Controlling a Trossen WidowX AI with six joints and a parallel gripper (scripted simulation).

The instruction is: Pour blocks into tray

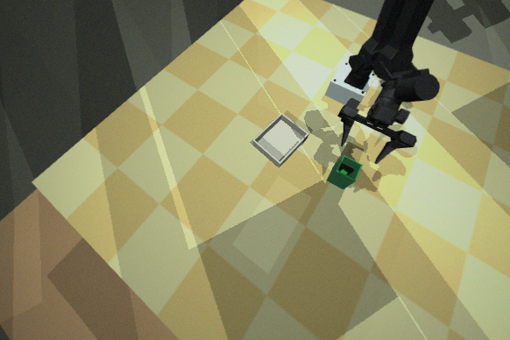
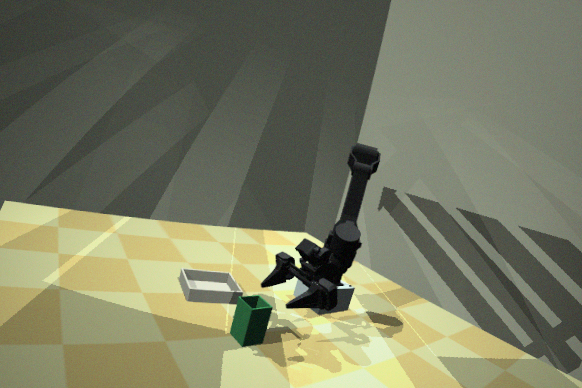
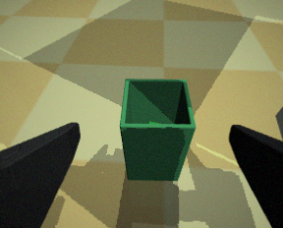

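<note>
Now: the bright green block 4 cm ahead of my gripper tip and 6 cm below it. Round my gripper tip: purple block: 4 cm ahead, 8 cm below; then green square cup: 4 cm ahead, 8 cm below.
</note>
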